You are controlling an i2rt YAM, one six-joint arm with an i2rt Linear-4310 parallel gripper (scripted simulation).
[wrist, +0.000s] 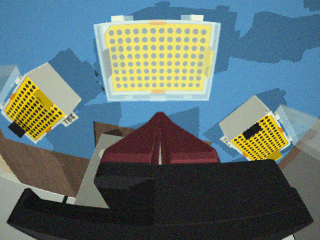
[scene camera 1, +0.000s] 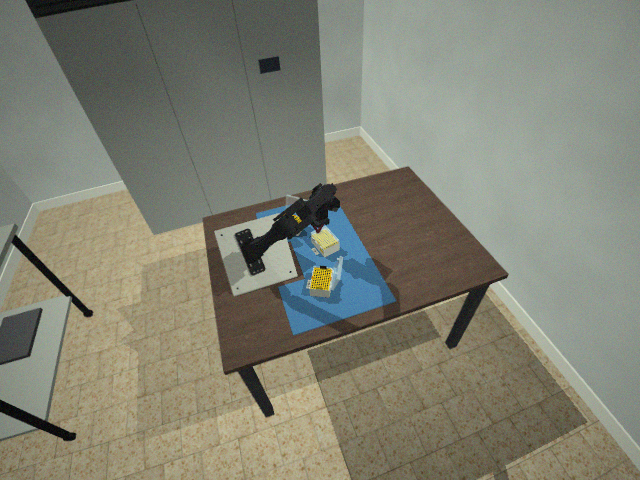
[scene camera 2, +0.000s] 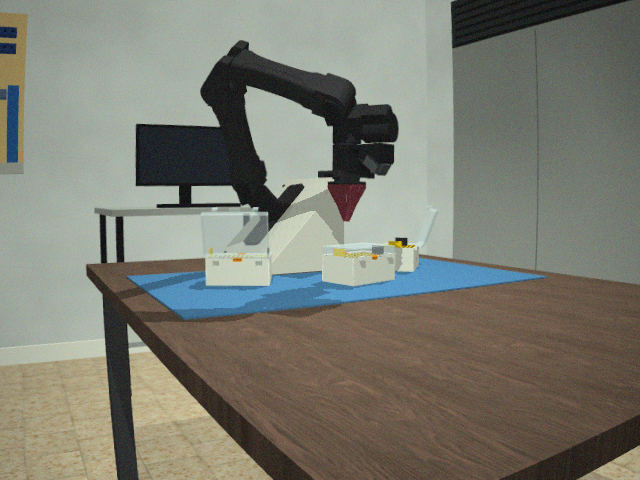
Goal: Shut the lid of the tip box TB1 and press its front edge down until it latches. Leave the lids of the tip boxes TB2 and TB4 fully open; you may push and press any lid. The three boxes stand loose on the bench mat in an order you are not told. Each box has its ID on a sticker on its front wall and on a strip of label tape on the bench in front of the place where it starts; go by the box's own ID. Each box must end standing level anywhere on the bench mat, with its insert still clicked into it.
same spot on blue bench mat: [scene camera 1: 361, 288] = [scene camera 2: 230, 298]
